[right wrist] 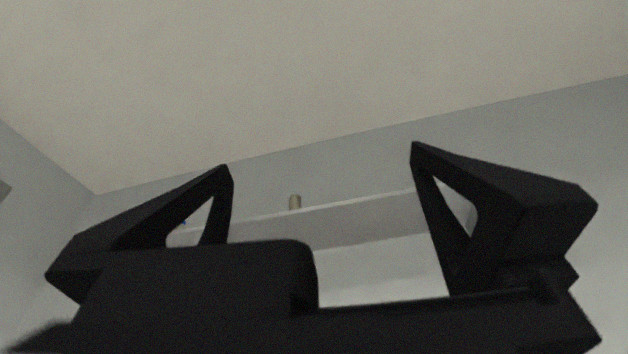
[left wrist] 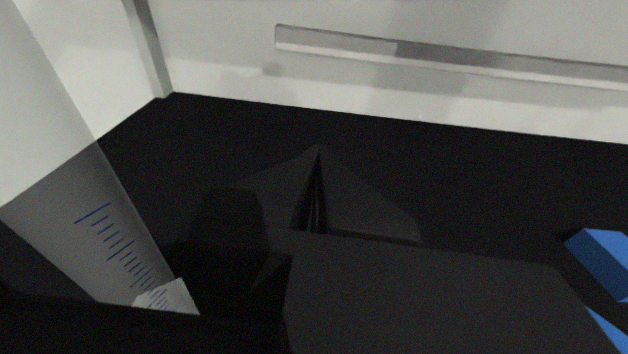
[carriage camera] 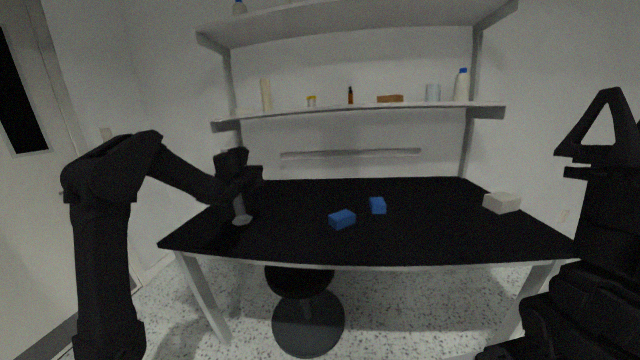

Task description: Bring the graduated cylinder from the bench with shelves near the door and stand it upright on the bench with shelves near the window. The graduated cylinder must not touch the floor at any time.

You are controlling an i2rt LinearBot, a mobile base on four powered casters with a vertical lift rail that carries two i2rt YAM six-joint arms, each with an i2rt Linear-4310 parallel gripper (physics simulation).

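Places are measured from the left arm's base along level axes (x right, y ahead, z up), in centimetres.
Where they show: left gripper, fingertip midpoint: (left wrist: 318,155) (carriage camera: 262,169); right gripper, fingertip midpoint: (right wrist: 318,162).
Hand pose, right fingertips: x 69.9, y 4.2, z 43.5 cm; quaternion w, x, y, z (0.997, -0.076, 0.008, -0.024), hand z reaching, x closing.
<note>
Things, the pixels of their top centre, and the offset from my right fingertips. Level surfaces: height alone.
- clear graduated cylinder, top centre: (carriage camera: 226,148) dx -70.9, dy +54.5, dz -10.6 cm
- black bench, surface height: dz -42.7 cm
- pale box, top centre: (carriage camera: 503,196) dx +44.2, dy +45.8, dz -36.9 cm
- lower shelf, surface height: dz +1.1 cm
The clear graduated cylinder (carriage camera: 240,206) (left wrist: 112,235) stands upright near the left end of the black bench (carriage camera: 425,240) (left wrist: 475,165), close to the door. Its pale base shows in the carriage view, and its blue marks show at the left of the left wrist view. My left gripper (carriage camera: 256,175) (left wrist: 318,155) is shut with nothing between its fingers. The cylinder is beside the fingers, outside them; the gripper and forearm hide its upper part in the carriage view. My right gripper (right wrist: 318,162) is open and empty, raised at the right, away from the cylinder.
Two blue blocks (carriage camera: 342,219) (carriage camera: 378,205) lie mid-bench, and a pale box (carriage camera: 501,202) is at its right edge. Bottles, a jar and a beaker stand on the lower shelf (carriage camera: 360,108). A stool (carriage camera: 308,320) is under the bench; the door (carriage camera: 30,210) is at the left.
</note>
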